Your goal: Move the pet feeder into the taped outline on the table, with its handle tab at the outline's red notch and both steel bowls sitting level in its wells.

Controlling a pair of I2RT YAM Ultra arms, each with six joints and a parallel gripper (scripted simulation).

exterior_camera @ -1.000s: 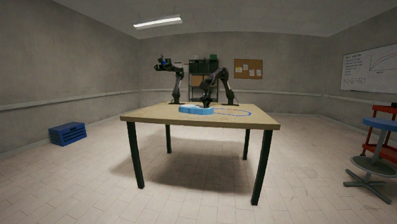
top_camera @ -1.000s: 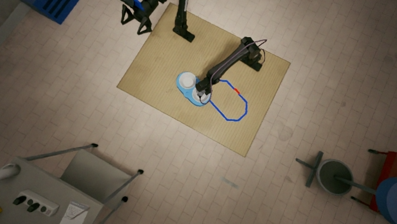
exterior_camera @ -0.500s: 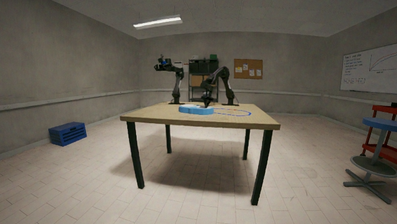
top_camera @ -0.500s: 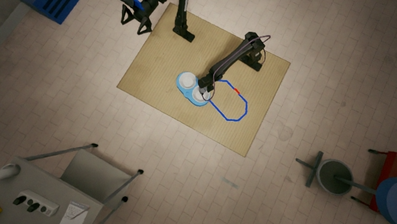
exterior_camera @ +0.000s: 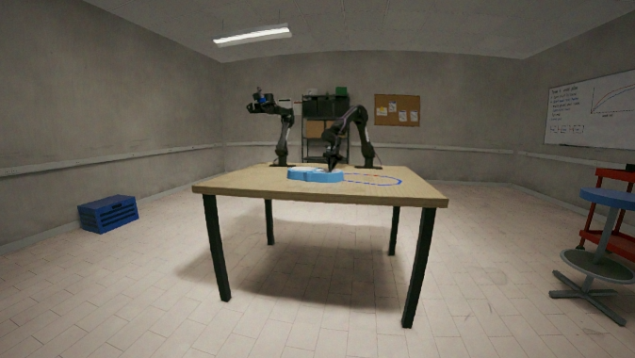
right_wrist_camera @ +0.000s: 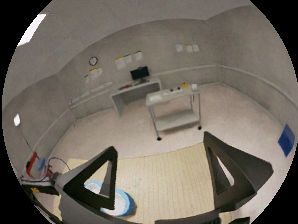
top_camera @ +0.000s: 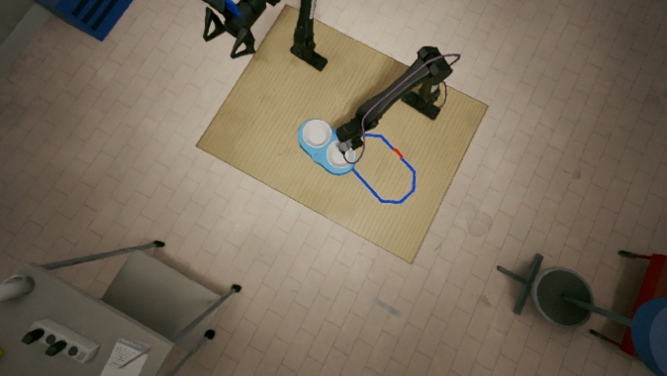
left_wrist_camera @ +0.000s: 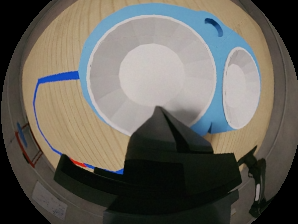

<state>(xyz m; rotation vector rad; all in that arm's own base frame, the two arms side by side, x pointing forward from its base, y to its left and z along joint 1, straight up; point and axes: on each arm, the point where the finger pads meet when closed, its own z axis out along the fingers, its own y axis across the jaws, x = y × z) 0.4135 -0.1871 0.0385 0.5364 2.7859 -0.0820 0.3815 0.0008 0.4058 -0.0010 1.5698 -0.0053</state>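
The light blue pet feeder is 90 mm to the right of my left hand, 40 mm ahead of it and 20 mm below it.
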